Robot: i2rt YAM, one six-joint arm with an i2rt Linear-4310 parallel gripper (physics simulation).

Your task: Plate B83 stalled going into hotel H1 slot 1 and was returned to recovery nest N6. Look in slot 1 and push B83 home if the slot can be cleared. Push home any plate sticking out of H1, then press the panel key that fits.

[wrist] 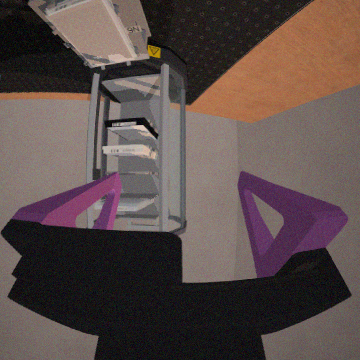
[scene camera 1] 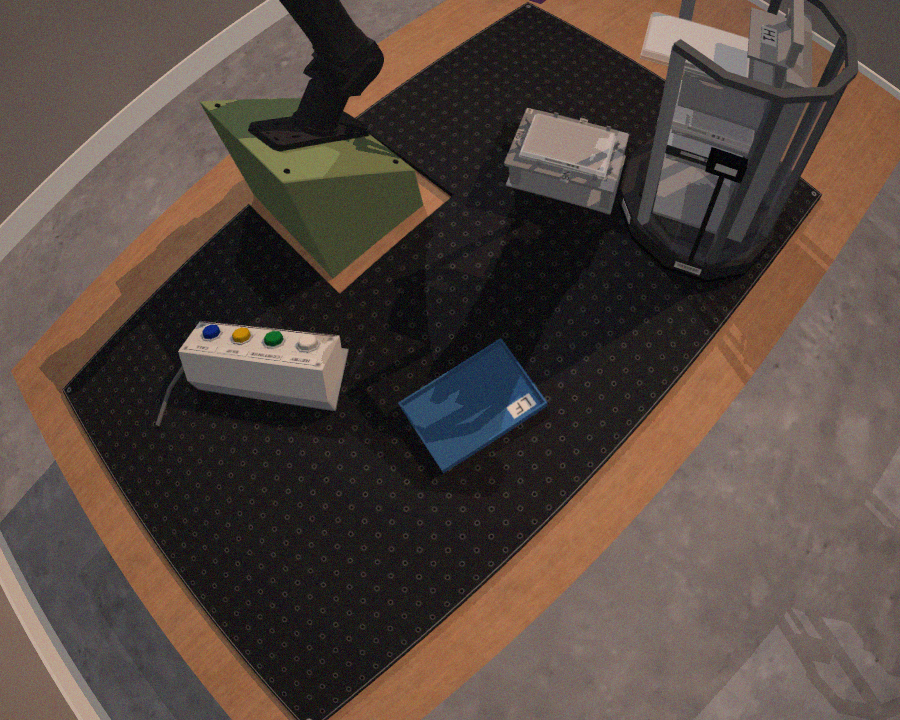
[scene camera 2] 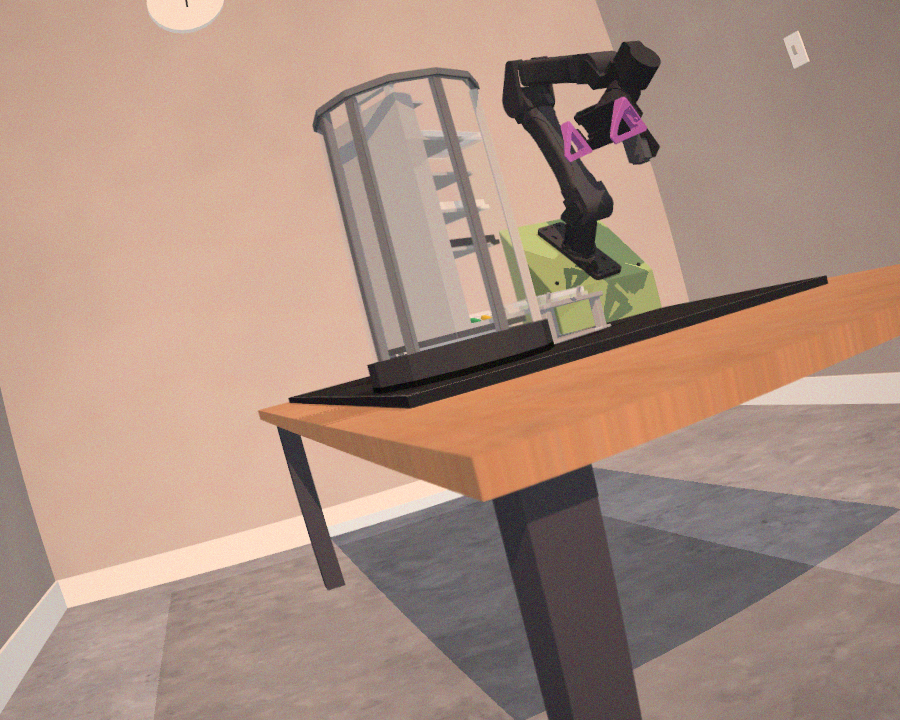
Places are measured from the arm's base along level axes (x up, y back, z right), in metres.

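Pixels of known places: gripper, fingertip midpoint: (wrist: 179,177) (scene camera 2: 589,150); arm's base, link origin: (scene camera 1: 311,131) (scene camera 2: 578,251).
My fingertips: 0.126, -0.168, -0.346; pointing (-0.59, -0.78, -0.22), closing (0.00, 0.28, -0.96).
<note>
Ahead of a thing's pixels: the offset from my fingertips to its top centre, as dx, dy, dz. "*": to the spot under its first point. Level surfaces: height alone.
Hotel H1 @[+0.135, -0.292, +0.026] (scene camera 1: 776,93) (scene camera 2: 378,217) (wrist: 164,125) stands upright; the wrist view shows it upside down. Inside, a black-edged piece @[-0.104, -0.267, +0.032] (wrist: 122,123) and a white plate @[-0.051, -0.268, +0.033] (wrist: 125,150) with a printed edge show toward the open side. I cannot tell how far either sticks out. Slot numbers are unreadable. A pale plate @[-0.203, -0.095, +0.100] (scene camera 1: 566,142) (wrist: 90,30) lies on nest N6 @[-0.201, -0.095, +0.100] (scene camera 1: 551,185) (wrist: 140,45); its label is unreadable. The panel @[-0.193, +0.027, +0.618] (scene camera 1: 255,379) has blue @[-0.202, +0.102, +0.639] (scene camera 1: 210,331), yellow @[-0.202, +0.060, +0.612] (scene camera 1: 240,334), green @[-0.202, +0.017, +0.586] (scene camera 1: 273,338) and white @[-0.202, -0.025, +0.559] (scene camera 1: 308,341) keys. My gripper (scene camera 2: 600,135) (wrist: 179,177) is open and empty, high above the table, apart from H1.
A blue tray @[-0.260, -0.225, +0.476] (scene camera 1: 472,405) marked LF lies on the black mat @[dx -0.277] (scene camera 1: 390,555). The green block (scene camera 1: 367,210) (scene camera 2: 638,277) carries the arm's base. A small black device @[* -0.001, -0.336, +0.144] (scene camera 1: 726,163) on a thin stand is at H1. A white object @[+0.056, -0.237, +0.045] (scene camera 1: 686,37) lies behind H1.
</note>
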